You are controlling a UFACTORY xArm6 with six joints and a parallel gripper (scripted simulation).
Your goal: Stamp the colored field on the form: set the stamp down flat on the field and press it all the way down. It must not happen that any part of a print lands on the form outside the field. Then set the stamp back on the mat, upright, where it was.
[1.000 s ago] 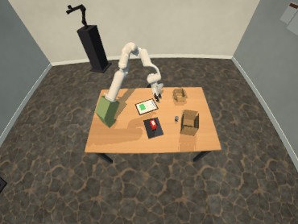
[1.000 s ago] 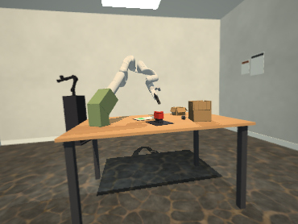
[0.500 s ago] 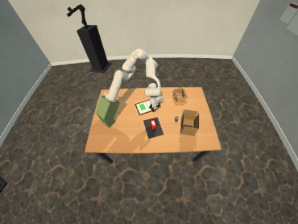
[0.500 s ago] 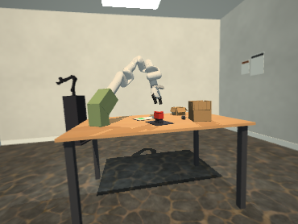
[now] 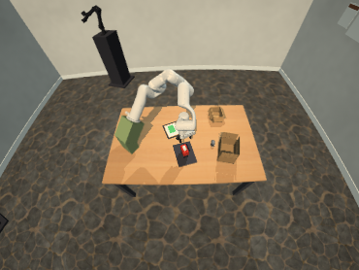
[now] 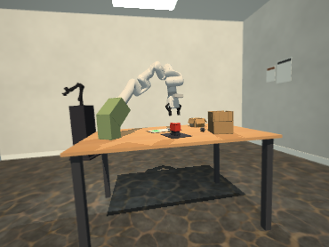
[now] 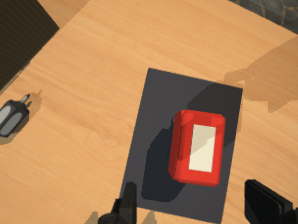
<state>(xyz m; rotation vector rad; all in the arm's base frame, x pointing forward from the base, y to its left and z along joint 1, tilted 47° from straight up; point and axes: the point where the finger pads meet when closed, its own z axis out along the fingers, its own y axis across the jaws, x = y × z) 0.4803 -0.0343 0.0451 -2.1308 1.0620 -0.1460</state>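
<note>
Now: hand 1 cm short of the red stamp, 5 cm to the left of it and 12 cm above it. Also, from my hand: small dark object 23 cm ahead, 12 cm to the left, 15 cm below; then form 15 cm behind, 22 cm to the left, 16 cm below; then dark mat 1 cm ahead, 5 cm to the right, 17 cm below.
</note>
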